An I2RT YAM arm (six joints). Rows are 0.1 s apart.
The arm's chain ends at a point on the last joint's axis. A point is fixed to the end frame.
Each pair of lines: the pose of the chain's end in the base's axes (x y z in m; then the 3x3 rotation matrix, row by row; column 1 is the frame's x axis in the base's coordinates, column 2 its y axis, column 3 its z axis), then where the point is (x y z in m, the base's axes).
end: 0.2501 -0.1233 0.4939; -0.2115 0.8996 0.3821; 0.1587 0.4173 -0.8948; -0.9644 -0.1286 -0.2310
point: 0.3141 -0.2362 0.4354
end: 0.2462 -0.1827 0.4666; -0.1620 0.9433 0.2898; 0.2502 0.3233 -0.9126; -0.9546 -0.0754 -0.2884
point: 0.2994 -0.2975 0.4013
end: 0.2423 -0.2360 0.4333; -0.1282 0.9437 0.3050; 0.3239 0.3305 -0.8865; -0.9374 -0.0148 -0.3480
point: 0.2985 -0.3452 0.3612
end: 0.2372 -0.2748 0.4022; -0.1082 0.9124 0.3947; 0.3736 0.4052 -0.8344; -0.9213 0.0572 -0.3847
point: 0.3058 -0.3741 0.3267
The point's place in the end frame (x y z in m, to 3 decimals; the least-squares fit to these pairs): 0.025 0.018 0.139
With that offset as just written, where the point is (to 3 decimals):
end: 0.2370 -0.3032 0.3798; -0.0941 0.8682 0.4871; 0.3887 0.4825 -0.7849; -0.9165 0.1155 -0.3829
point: 0.318 -0.394 0.306
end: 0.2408 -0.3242 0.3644; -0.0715 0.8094 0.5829; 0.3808 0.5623 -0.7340; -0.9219 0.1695 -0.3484
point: 0.335 -0.407 0.296
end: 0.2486 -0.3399 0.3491; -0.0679 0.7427 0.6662; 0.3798 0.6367 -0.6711; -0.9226 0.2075 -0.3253
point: 0.353 -0.412 0.285
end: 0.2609 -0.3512 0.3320; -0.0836 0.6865 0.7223; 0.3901 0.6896 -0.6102; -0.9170 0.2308 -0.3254
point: 0.372 -0.414 0.268
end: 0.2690 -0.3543 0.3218; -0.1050 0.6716 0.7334; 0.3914 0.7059 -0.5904; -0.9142 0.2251 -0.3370
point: 0.380 -0.414 0.256
